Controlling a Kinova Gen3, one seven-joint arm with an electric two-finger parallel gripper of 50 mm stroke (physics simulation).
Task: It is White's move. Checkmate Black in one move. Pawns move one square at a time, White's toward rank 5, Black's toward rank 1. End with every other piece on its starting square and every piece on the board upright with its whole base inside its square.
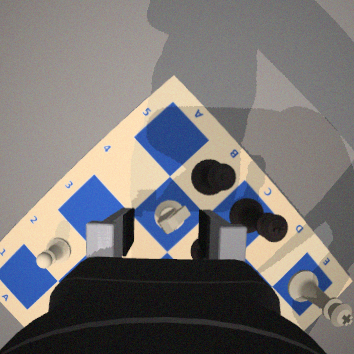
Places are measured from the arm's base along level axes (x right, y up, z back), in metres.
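Where they show: gripper, fingertip midpoint: (pixel 165 225).
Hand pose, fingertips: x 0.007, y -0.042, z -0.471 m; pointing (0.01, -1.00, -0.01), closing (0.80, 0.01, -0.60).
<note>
Things, the pixels of their top centre, and the offset from my fingertips. "pt": a spot on its surface instead. Level surfaces: height alone.
- chessboard, surface spot: (pixel 173 89) pt dx -0.054, dy -0.021, dz -0.076 m
- knight, top centre: (pixel 172 223) dx +0.000, dy +0.018, dz -0.006 m
- taller dark piece, top centre: (pixel 281 231) dx +0.043, dy +0.042, dz -0.039 m
- white pawn, top centre: (pixel 40 262) dx -0.047, dy +0.010, dz +0.067 m
- white king, top centre: (pixel 350 321) dx +0.116, dy +0.042, dz -0.024 m
- grey surface, surface height: dy -0.027 m
My gripper (pixel 165 225) is open and empty, pointing down over the chessboard (pixel 173 89). A white piece with an angular top, looking like a knight (pixel 171 217), stands upright on blue B4, seen between the finger lines and below them. A dark piece (pixel 212 177) stands on cream B5. A taller dark piece (pixel 272 227) stands on blue C5. Another dark piece (pixel 196 249) shows partly at C4, mostly hidden by the right finger and gripper body. A white pawn (pixel 60 248) stands on A2. The white king (pixel 303 285), with a cross on top, stands on E5.
The gripper body hides the lower middle of the board. Dark pieces at B5 and C5 stand close to the right finger. The board lies turned on a grey surface (pixel 65 65), its A5 corner at the top. Arm shadows fall across the right side.
</note>
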